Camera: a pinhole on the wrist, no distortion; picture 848 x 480 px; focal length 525.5 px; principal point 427.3 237.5 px. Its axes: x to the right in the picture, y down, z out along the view. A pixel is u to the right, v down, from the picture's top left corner.
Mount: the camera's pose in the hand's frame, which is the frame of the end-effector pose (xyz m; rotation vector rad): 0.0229 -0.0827 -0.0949 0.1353 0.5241 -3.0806
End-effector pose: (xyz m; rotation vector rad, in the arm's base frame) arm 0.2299 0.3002 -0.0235 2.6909 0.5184 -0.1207
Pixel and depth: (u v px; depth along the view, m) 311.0 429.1 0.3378
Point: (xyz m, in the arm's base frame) 0.1797 0.5151 -0.3214
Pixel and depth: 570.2 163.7 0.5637
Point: -0.0127 0.2277 -0.4774
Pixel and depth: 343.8 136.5 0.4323
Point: 0.2209 0.3070 -0.4021
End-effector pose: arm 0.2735 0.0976 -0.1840 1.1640 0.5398 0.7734
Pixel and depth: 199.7 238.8 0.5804
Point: 0.8318 -0.0657 -0.2918
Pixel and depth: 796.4 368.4 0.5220
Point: 0.3630 -0.4644 -0.4440
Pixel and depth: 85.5 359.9 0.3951
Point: 0.7040 0.0704 -0.3796
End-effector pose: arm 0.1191 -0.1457 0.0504 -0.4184 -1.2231 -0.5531
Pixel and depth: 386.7 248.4 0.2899
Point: -0.1222 -0.1932 0.1243
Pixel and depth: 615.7 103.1 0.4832
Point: -0.2955 0.0104 -0.0204
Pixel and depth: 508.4 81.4 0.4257
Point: -0.2226 -0.0169 0.0735
